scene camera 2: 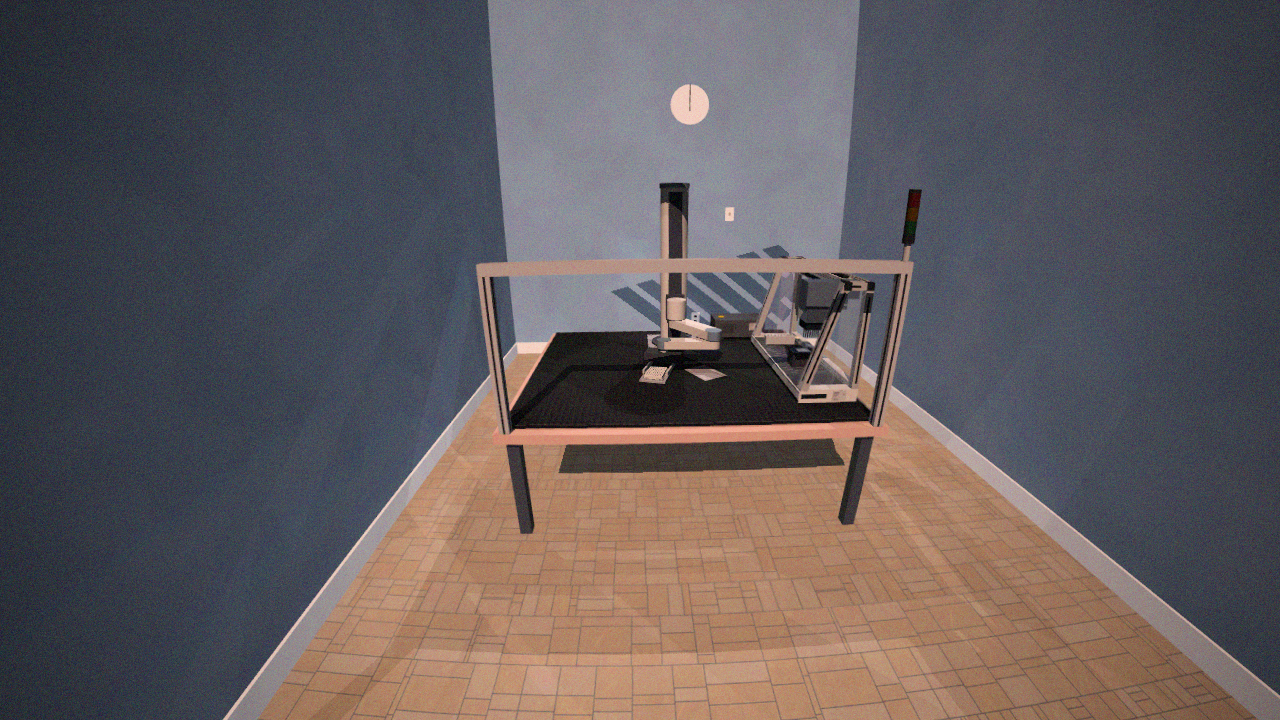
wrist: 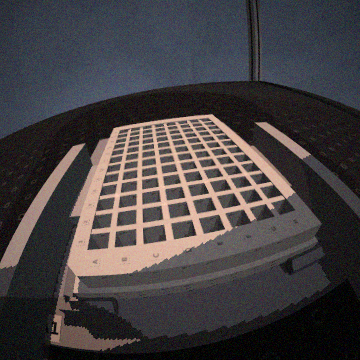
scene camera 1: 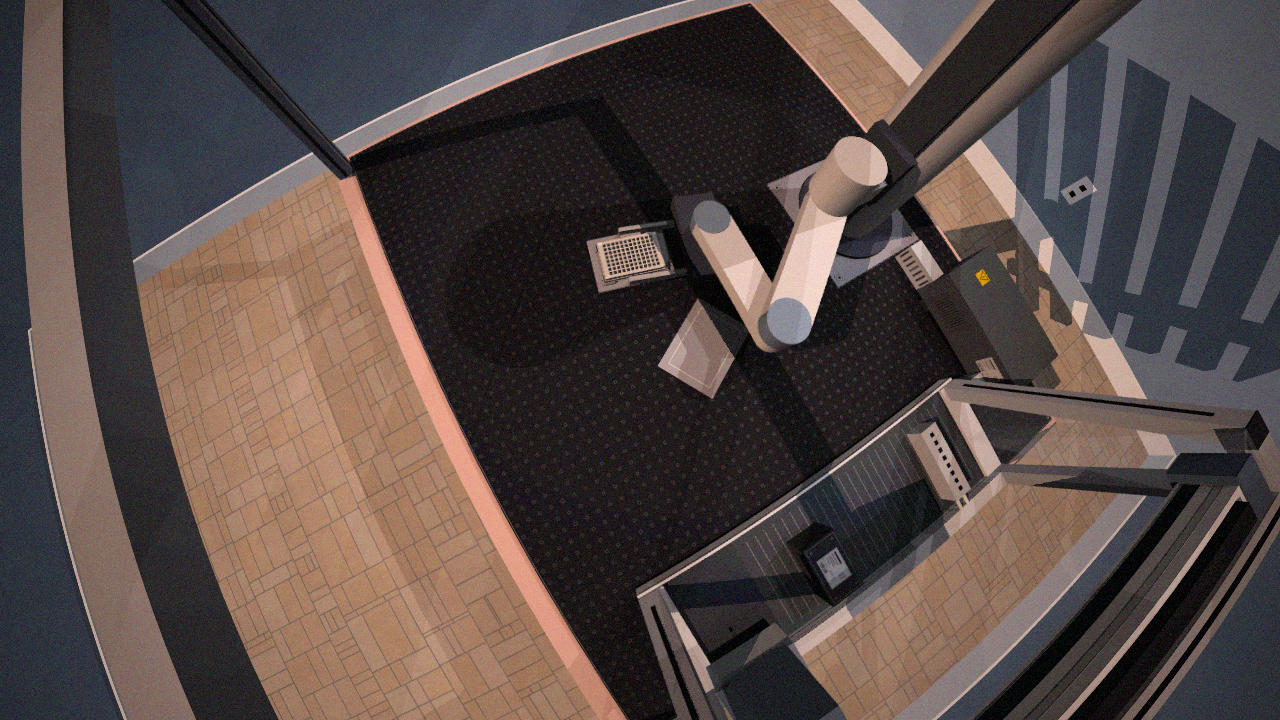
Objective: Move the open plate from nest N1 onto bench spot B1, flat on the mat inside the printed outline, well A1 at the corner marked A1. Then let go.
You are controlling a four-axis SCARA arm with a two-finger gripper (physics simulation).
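Places are measured from the arm's base along level axes (x back, y left, z down), in millimetres.
Where they show: gripper, between the fingertips: [scene camera 2: 655, 372] [wrist: 172, 144] [scene camera 1: 623, 256].
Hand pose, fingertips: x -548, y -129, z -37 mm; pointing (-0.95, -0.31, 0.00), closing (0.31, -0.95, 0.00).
Note:
Each offset is from my fingertips to the top centre of the thing. "*": to the spot under its first point.
The open plate @[dx +15, dy +5, dz -2 mm] [scene camera 1: 630, 254] [scene camera 2: 657, 371] [wrist: 170, 210], pale with a grid of square wells, lies level at nest N1 [scene camera 1: 594, 266] [wrist: 75, 339]. I cannot tell whether a small gap separates them. My gripper [scene camera 1: 637, 257] [wrist: 172, 144] is shut on the plate, one finger along each long side, with the pads against its edges. In the wrist view the plate's A and 1 letters are at the near left, and the nest's A1 label is partly covered by the left finger. Bench spot B1 @[* dx +38, dy +245, dz +22 mm] [scene camera 1: 699, 351] [scene camera 2: 706, 374] is a pale sheet with a printed outline; its corner mark is unreadable.
A dark box @[* dx +637, dy +507, dz -91 mm] [scene camera 1: 993, 313] with a yellow label stands near the arm's base. A framed machine with a transparent deck [scene camera 1: 769, 546] [scene camera 2: 827, 392] stands on one side of the bench; a small black block @[* dx +7, dy +688, dz -97 mm] [scene camera 1: 825, 564] and a pale slotted rack @[* dx +327, dy +683, dz -70 mm] [scene camera 1: 939, 461] are on it. Posts frame the bench.

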